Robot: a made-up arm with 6 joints.
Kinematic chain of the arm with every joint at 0, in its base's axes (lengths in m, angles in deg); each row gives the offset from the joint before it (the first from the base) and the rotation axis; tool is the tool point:
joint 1: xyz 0 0 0.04 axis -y
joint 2: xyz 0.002 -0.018 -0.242 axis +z
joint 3: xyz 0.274 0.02 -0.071 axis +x
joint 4: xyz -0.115 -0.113 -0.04 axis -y
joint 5: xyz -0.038 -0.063 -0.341 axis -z
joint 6: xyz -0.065 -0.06 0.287 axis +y
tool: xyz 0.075 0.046 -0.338
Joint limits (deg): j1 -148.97..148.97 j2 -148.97..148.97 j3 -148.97..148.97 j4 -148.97..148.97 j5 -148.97..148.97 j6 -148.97..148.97
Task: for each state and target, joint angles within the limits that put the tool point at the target. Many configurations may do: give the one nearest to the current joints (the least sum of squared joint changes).
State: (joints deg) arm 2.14 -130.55 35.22 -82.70 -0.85 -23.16
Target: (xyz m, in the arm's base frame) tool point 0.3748 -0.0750 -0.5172
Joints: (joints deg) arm 24.11 -132.62 48.82 -62.21 1.77 -33.39
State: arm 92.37 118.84 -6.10 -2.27 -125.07 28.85
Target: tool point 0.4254 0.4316 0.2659
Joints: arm 82.94 131.49 -45.44 -9.64 -121.86 29.40
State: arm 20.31 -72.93 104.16 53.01 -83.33 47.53
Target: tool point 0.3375 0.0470 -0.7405
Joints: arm -17.03 -56.55 104.44 34.22 -71.00 50.18
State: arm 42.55 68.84 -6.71 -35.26 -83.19 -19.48
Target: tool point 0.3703 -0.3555 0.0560
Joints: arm 63.67 60.00 -36.29 -58.48 -77.96 16.90
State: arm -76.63 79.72 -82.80 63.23 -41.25 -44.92
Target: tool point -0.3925 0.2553 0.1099
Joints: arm -71.69 111.38 -92.75 78.82 -54.30 -62.64
